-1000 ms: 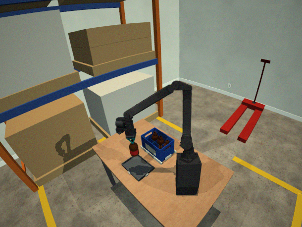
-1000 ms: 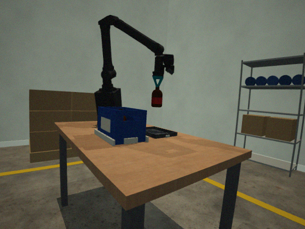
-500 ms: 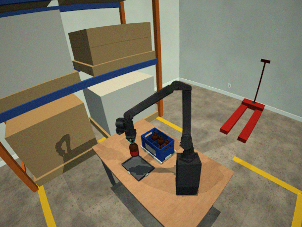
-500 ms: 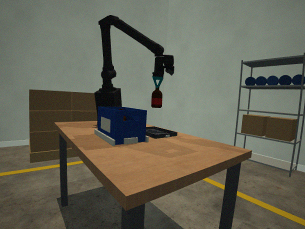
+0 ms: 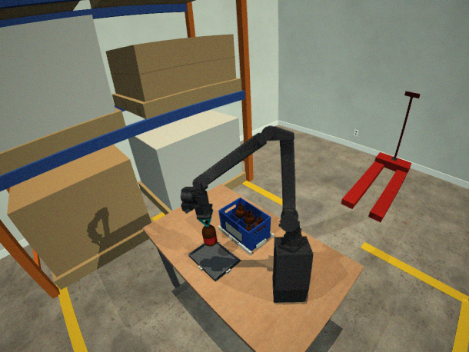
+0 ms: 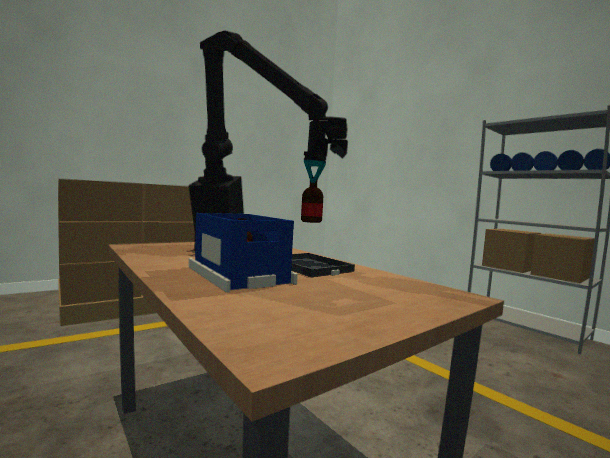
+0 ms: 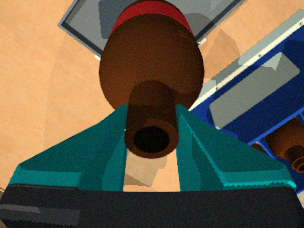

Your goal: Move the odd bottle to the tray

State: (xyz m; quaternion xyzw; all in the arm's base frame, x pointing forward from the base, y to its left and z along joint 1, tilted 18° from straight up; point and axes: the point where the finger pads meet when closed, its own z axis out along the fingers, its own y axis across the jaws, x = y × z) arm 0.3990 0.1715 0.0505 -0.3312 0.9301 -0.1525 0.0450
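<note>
My gripper is now 60 mm above the bottle. The rest, counted from my hand: crate: 280 mm to the right, 220 mm below; dark tray: 290 mm below.
</note>
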